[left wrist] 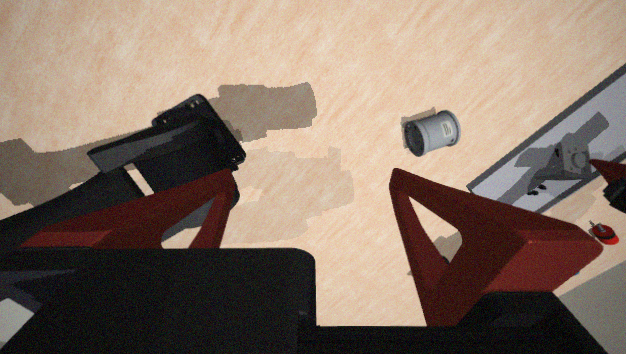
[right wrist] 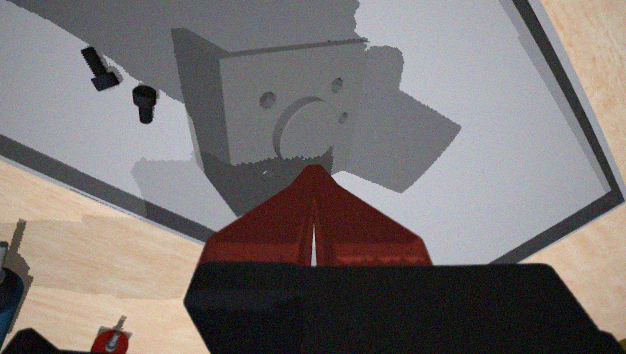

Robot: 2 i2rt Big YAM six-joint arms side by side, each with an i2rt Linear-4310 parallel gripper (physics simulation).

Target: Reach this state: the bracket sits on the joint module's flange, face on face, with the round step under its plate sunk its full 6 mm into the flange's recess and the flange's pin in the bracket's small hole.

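Places are measured from the left arm's base along level axes (x ahead, y left, z up), in centimetres.
Pixels of known places: left gripper, fingertip midpoint: (left wrist: 311, 177); right gripper, fingertip midpoint: (left wrist: 591, 160) (right wrist: 314, 176); left arm's base, origin of the base link: (left wrist: 204, 139).
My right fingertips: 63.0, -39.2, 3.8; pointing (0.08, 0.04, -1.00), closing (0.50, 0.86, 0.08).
Ahead of a thing's pixels: the offset from my right fingertips to its middle, as dx, dy, dz. "spot": to the spot under its first point.
The grey bracket @[-2.6, -0.4, -2.7] (left wrist: 574, 159) (right wrist: 245, 125) rests in the tray, its plate with the round step and holes turned toward the right wrist camera and its other plate at the side. A short grey cylinder with a dark end face @[-29.3, +22.5, -0.6] (left wrist: 435, 132), which looks like the joint module, lies on its side on the table, apart from the bracket. My left gripper (left wrist: 311, 177) is open and empty, with the cylinder beyond its right finger. My right gripper (right wrist: 314, 176) is shut on nothing; its tips overlap the bracket's lower edge in view. Whether they touch it I cannot tell. The flange's pin is too small to make out.
The light grey tray @[spot: +5.1, +11.3, -3.4] (left wrist: 607, 92) (right wrist: 525, 150) has a dark rim. Two black screws @[-8.6, -6.1, -2.9] (right wrist: 100, 70) @[-6.2, -5.7, -2.9] (right wrist: 145, 102) lie in it. A red part with a metal pin @[+10.1, -31.3, -2.1] (left wrist: 605, 233) (right wrist: 110, 342) and a blue cylinder @[spot: -1.3, -27.6, -1.1] (right wrist: 7, 305) are outside it. A black fixture (left wrist: 195, 135) stands at left.
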